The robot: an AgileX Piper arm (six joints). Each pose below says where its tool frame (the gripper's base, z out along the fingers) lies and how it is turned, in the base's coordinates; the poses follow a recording.
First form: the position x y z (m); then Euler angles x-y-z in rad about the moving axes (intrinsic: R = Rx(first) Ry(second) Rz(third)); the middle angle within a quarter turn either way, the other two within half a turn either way.
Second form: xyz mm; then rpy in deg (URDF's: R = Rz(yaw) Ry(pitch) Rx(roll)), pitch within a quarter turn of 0, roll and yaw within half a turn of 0. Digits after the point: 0 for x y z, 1 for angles.
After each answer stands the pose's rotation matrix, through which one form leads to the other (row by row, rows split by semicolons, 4 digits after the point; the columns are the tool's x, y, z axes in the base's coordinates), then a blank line. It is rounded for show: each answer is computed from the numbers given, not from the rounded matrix.
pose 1, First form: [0.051 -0.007 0.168 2.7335 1.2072 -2.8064]
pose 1, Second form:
[51 -7 168 -164.2 70.2 -171.8]
-0.3358 0.1170 0.9346; -0.0483 0.9888 -0.1411; -0.9407 -0.0926 -0.3264

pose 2, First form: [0.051 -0.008 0.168 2.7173 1.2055 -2.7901]
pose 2, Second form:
[51 -8 168 -164.0 70.2 -172.0]
-0.3354 0.1230 0.9340; -0.0472 0.9880 -0.1471; -0.9409 -0.0934 -0.3256

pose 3, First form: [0.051 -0.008 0.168 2.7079 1.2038 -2.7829]
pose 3, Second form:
[51 -8 168 -163.5 70.2 -171.7]
-0.3360 0.1260 0.9334; -0.0487 0.9874 -0.1508; -0.9406 -0.0961 -0.3256

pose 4, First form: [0.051 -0.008 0.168 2.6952 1.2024 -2.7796]
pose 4, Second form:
[51 -8 168 -162.0 70.0 -170.4]
-0.3368 0.1275 0.9329; -0.0572 0.9862 -0.1555; -0.9398 -0.1057 -0.3248

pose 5, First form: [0.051 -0.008 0.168 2.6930 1.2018 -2.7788]
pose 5, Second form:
[51 -8 168 -161.7 70.0 -170.2]
-0.3372 0.1280 0.9327; -0.0584 0.9860 -0.1564; -0.9396 -0.1072 -0.3250

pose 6, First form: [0.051 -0.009 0.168 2.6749 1.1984 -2.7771]
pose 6, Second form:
[51 -9 168 -159.1 69.7 -167.8]
-0.3399 0.1297 0.9315; -0.0732 0.9838 -0.1637; -0.9376 -0.1238 -0.3249

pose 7, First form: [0.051 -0.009 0.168 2.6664 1.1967 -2.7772]
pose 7, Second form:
[51 -9 168 -157.8 69.5 -166.7]
-0.3414 0.1302 0.9308; -0.0810 0.9826 -0.1672; -0.9364 -0.1325 -0.3249

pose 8, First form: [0.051 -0.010 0.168 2.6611 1.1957 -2.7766]
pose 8, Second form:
[51 -10 168 -157.1 69.3 -166.0]
-0.3422 0.1308 0.9305; -0.0852 0.9819 -0.1693; -0.9357 -0.1373 -0.3249

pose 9, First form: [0.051 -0.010 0.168 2.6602 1.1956 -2.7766]
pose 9, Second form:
[51 -10 168 -157.0 69.3 -165.9]
-0.3423 0.1308 0.9304; -0.0860 0.9817 -0.1697; -0.9356 -0.1381 -0.3248

